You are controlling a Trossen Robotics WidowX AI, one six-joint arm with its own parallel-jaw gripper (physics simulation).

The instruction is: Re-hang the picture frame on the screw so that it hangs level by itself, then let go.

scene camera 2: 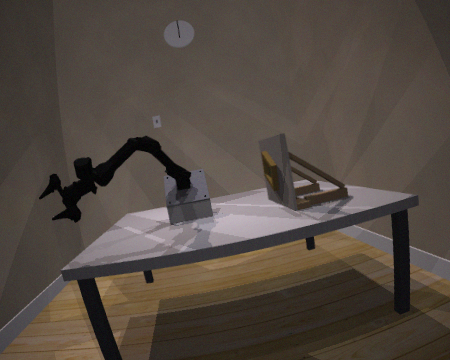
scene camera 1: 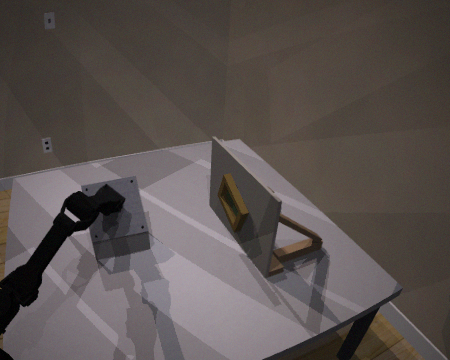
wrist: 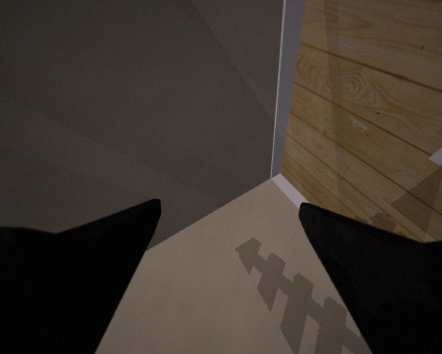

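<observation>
The gold picture frame is on the front face of the upright grey board. In the scene camera 1 view its top edge slopes more steeply than the board's top edge, so it looks tilted. The screw cannot be made out in either scene view. My gripper is wide open and empty, raised in the air beyond the table's left side, far from the frame and facing away from it. The fingers do not show in the scene camera 1 view.
Wooden struts brace the board from behind. My arm stands on a grey box on the table, left of the board. The wrist view shows walls and the wooden floor.
</observation>
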